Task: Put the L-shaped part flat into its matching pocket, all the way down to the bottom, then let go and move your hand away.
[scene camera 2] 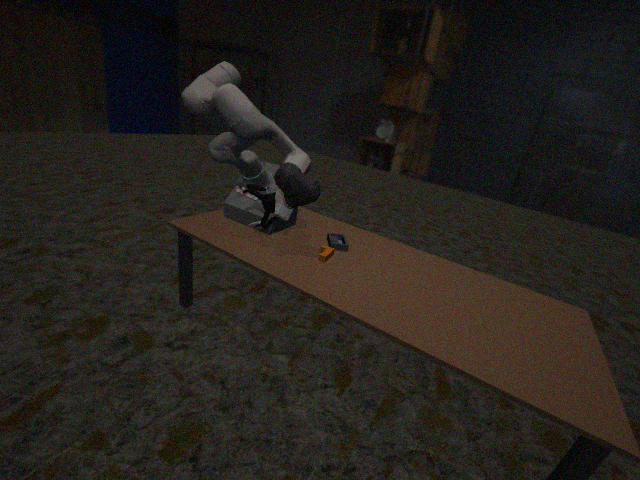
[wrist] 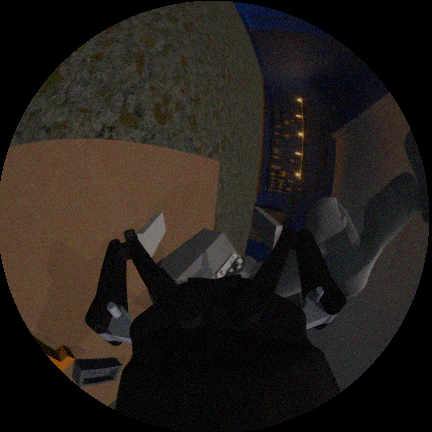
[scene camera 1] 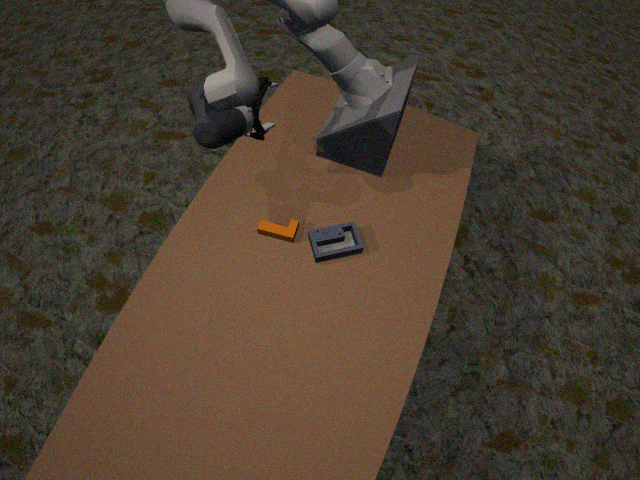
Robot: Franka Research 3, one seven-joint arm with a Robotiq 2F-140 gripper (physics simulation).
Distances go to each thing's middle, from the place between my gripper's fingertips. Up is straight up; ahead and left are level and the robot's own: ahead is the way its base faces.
My hand is 350 mm short of the grey pocket block (scene camera 1: 341, 240), 320 mm to the right of it and 140 mm above it.
